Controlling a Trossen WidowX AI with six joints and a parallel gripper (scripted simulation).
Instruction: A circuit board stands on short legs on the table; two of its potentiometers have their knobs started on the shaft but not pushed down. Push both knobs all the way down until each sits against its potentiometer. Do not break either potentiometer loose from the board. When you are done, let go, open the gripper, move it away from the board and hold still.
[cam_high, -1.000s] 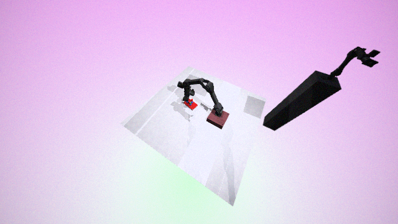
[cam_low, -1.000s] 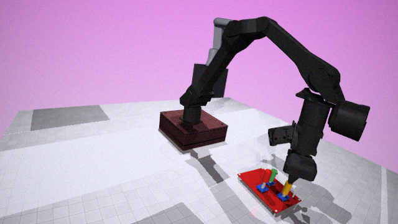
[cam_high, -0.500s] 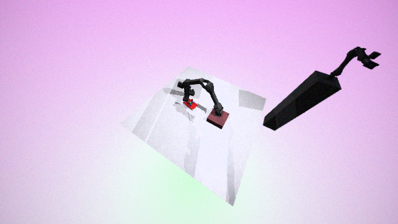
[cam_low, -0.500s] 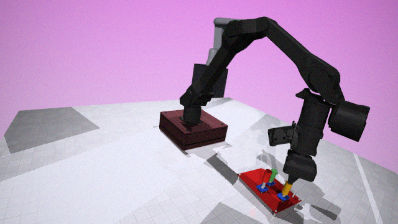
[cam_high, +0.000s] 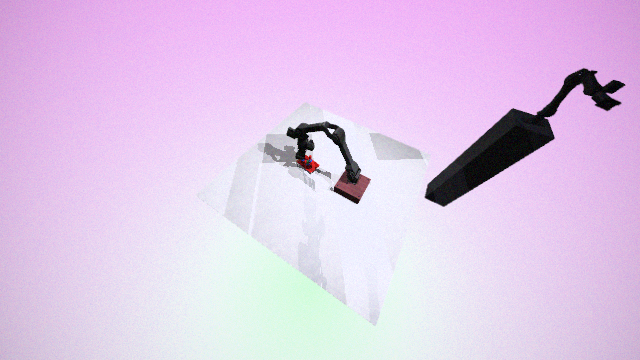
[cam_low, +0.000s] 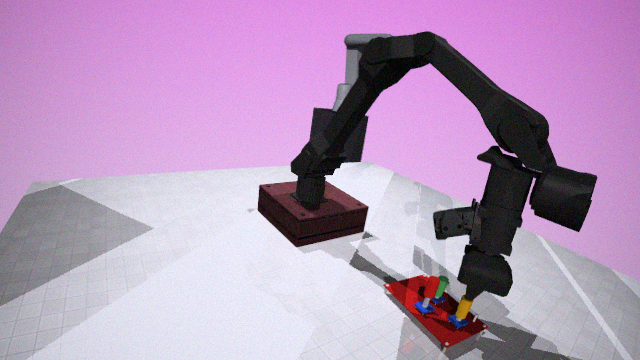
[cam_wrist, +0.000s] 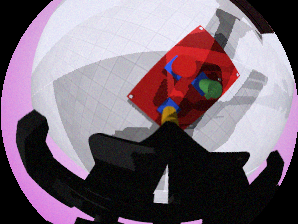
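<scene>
Right now my gripper tip is 2 cm above the yellow knob. Round my gripper tip: green knob (6 cm behind, 2 cm to the left, 2 cm below).
</scene>
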